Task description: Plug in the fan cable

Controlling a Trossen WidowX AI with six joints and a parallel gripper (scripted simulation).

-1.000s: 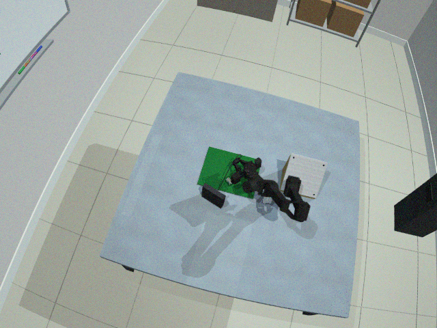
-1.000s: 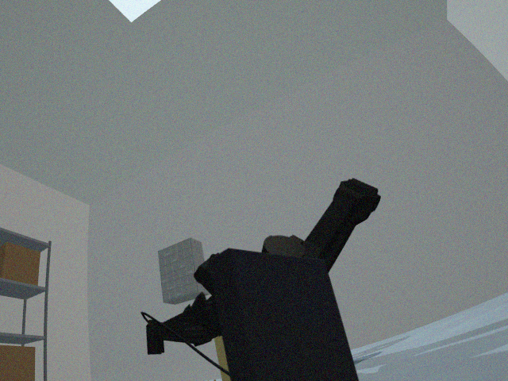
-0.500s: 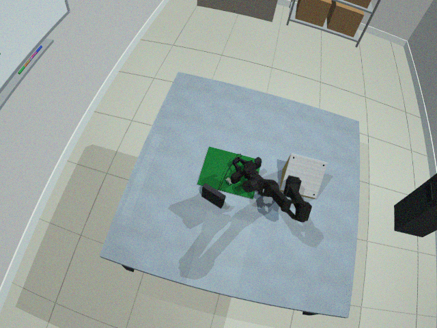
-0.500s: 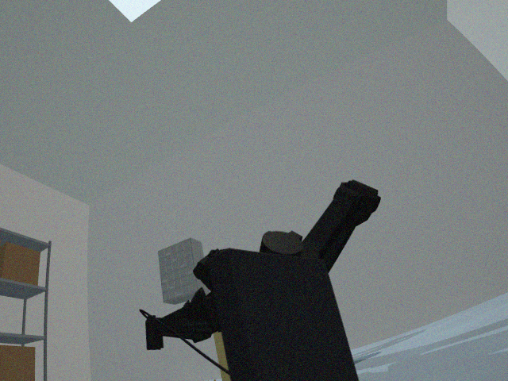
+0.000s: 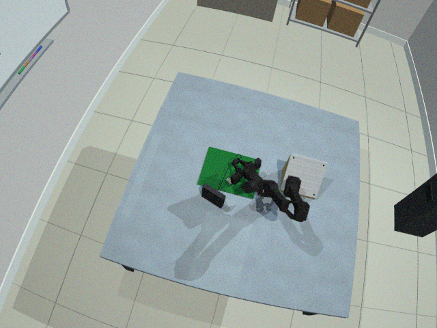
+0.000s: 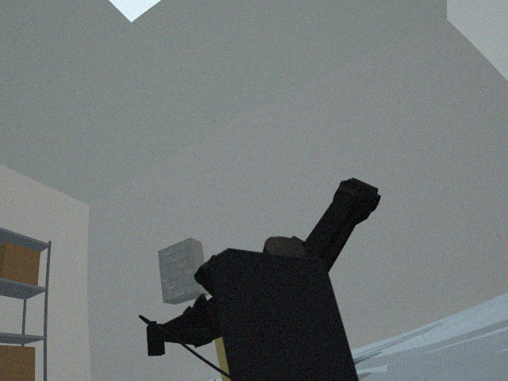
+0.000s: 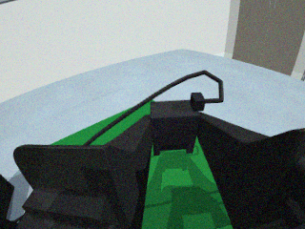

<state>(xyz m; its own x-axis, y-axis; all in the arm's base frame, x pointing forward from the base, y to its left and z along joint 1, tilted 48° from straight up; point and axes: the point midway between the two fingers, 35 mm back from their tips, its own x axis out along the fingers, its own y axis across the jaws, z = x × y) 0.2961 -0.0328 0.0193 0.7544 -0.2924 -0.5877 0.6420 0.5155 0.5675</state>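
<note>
My gripper tip is 10 mm short of the pale four-pin fan header, 70 mm to the right of it and 90 mm above it. Round my gripper tip: black plug: 10 mm below; then black fan: 70 mm ahead, 190 mm to the left, 40 mm below.
</note>
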